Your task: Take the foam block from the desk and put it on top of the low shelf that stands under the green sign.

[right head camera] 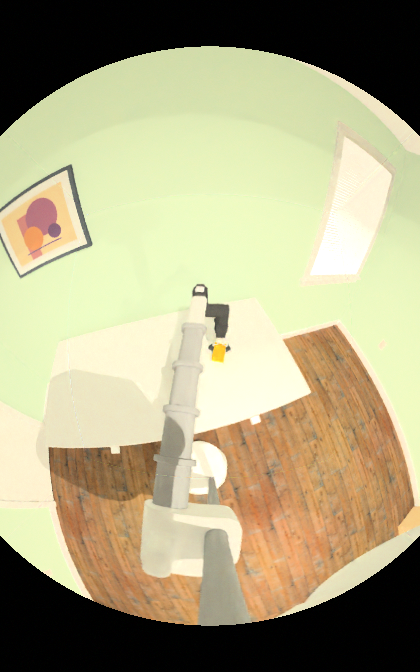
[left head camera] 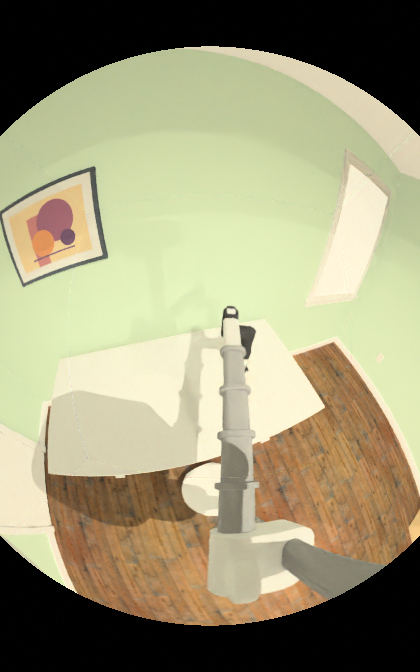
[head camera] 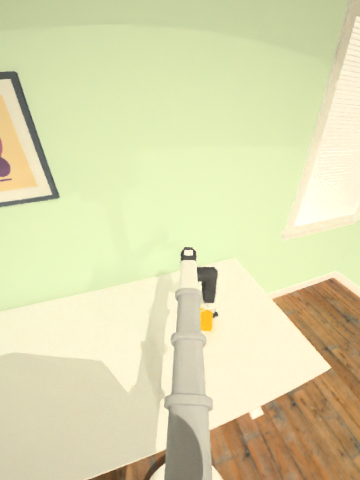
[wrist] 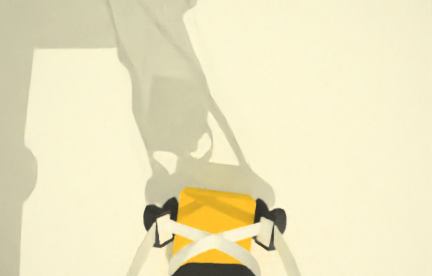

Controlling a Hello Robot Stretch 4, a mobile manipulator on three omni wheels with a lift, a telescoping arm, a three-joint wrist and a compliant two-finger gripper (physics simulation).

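Places are measured from the robot's base along level axes (x ahead, y left, z up), in millimetres.
Pixels of known places: gripper, fingertip midpoint: [head camera: 205,317] [wrist: 214,213].
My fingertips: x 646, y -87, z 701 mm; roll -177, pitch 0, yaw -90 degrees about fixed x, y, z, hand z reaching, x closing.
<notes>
Behind a point stands the place of what it marks.
The yellow-orange foam block [head camera: 206,321] @(x 597, y -86, z 740 mm) [right head camera: 218,354] [wrist: 215,207] @(x 658, y -88, z 740 mm) is at the right part of the white desk [head camera: 75,330] @(x 555, y 549, z 692 mm) [left head camera: 125,370] [right head camera: 265,370] [wrist: 350,125] @(x 733, y -222, z 692 mm). My gripper [right head camera: 219,348] [wrist: 214,213] @(x 646, y -87, z 701 mm) points down at it, with one dark fingertip pad against each side, shut on the block. Whether the block's underside touches the desk is hard to tell. In the head camera view the arm hides part of the block and one fingertip. The low shelf and the green sign do not show in these views.
A round white object [left head camera: 200,490] [right head camera: 212,467] stands on the wooden floor [left head camera: 325,480] [right head camera: 310,480] by the desk's front edge, below the arm. A green wall [head camera: 150,150] @(x 993, y 169, z 1416 mm) rises behind the desk, with a framed picture [left head camera: 55,225] at left and a window [right head camera: 352,210] at right.
</notes>
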